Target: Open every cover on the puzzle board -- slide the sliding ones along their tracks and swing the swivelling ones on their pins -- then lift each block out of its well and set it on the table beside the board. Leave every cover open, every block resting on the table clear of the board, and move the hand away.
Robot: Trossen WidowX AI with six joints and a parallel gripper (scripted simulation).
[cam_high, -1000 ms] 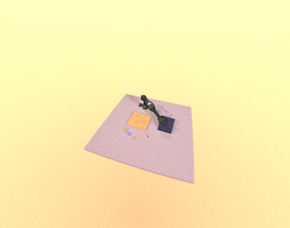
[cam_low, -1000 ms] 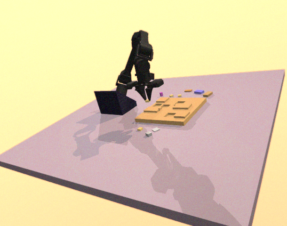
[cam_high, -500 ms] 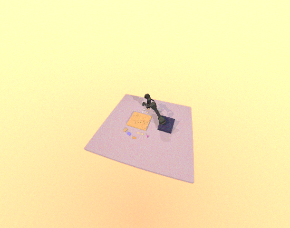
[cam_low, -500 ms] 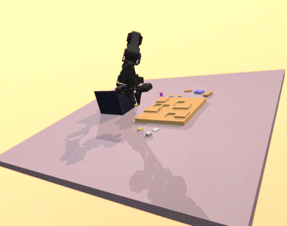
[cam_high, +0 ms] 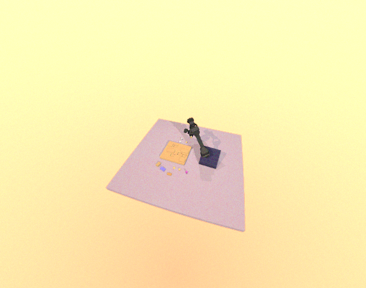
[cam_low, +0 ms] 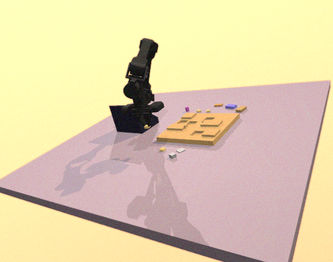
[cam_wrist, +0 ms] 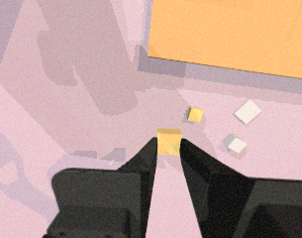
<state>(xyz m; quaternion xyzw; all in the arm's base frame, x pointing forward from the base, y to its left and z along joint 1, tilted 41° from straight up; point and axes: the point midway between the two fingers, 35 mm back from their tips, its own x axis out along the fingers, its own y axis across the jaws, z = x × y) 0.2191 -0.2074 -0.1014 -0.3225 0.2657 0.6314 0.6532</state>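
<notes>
Now: the grey cube 13 cm ahead of my gripper tip, 10 cm below it and 5 cm to the right of it. Also, from my gripper tip: magenta block 46 cm to the left, 10 cm below, 7 cm behind; then blue block 49 cm to the left, 18 cm ahead, 11 cm below.
</notes>
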